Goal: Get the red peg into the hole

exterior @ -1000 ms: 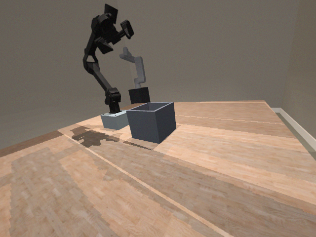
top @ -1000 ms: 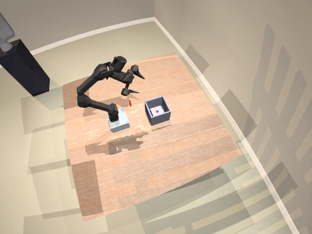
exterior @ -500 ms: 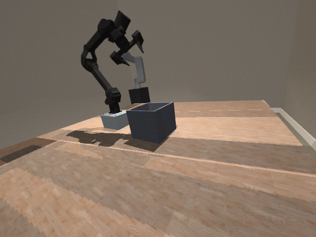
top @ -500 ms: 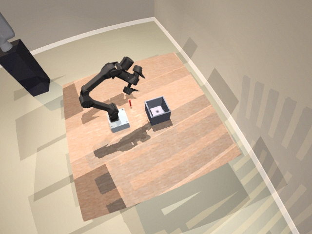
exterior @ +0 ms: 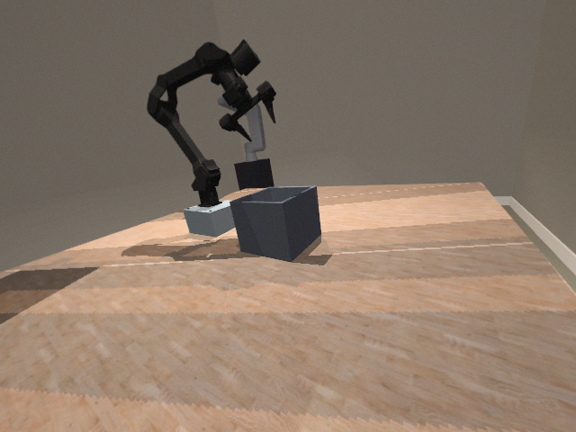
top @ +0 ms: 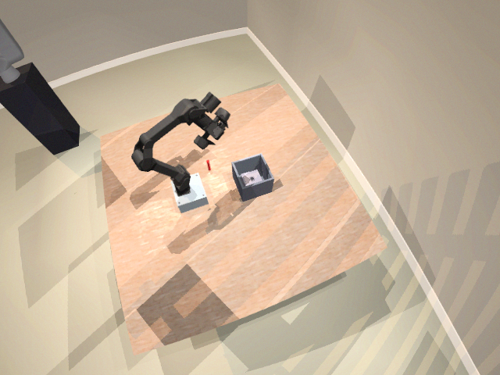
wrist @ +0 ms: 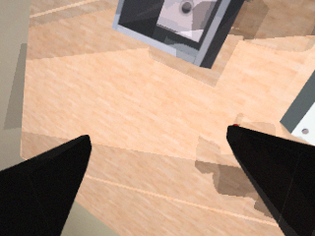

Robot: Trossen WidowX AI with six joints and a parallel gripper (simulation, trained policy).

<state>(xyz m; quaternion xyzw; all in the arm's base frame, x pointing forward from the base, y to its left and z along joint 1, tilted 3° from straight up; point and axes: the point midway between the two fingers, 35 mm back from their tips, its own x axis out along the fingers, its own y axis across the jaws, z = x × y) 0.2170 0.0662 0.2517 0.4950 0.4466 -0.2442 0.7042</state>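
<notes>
The red peg is 80 mm behind my gripper tip, 40 mm to the left of it and 260 mm below it. From my gripper tip the other things lie so: holed plate: 100 mm ahead, 120 mm to the right, 250 mm below.
</notes>
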